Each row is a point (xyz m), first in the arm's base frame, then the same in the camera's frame.
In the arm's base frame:
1: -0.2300 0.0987 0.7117
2: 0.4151 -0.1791 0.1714
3: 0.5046 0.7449 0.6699
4: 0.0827 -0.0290 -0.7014
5: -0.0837 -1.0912 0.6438
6: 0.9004 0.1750 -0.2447
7: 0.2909 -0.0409 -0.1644
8: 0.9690 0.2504 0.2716
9: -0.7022 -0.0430 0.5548
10: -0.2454 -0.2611 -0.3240
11: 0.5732 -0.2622 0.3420
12: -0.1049 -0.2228 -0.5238
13: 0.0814 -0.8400 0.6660
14: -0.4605 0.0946 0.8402
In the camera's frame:
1: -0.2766 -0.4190 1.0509
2: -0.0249 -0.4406 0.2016
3: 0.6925 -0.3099 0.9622
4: -0.2662 0.4059 -0.1450
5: -0.9453 -1.1047 0.3267
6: 0.5289 -0.1293 -0.1596
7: -0.0627 -0.0706 0.1069
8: 0.6816 -0.4863 0.1957
9: -0.7405 -0.2007 1.1204
10: -0.6262 0.1302 0.1686
11: 0.0576 -0.6732 0.1932
12: -0.5155 0.2411 -0.0227
13: -0.6555 -1.0427 0.3819
14: -0.4401 -0.4235 1.2581

